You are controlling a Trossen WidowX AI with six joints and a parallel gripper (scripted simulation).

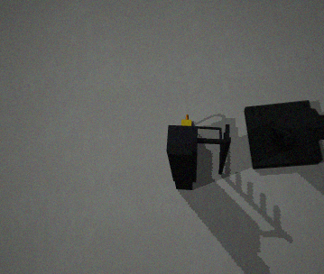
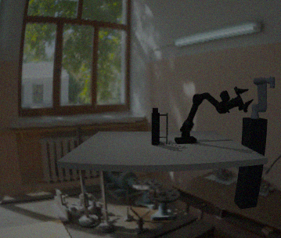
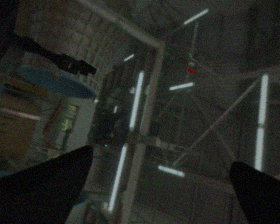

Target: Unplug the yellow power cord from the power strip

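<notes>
Right now my gripper tip is 640 mm short of the yellow plug, 450 mm to the left of it and 310 mm above it.
</notes>
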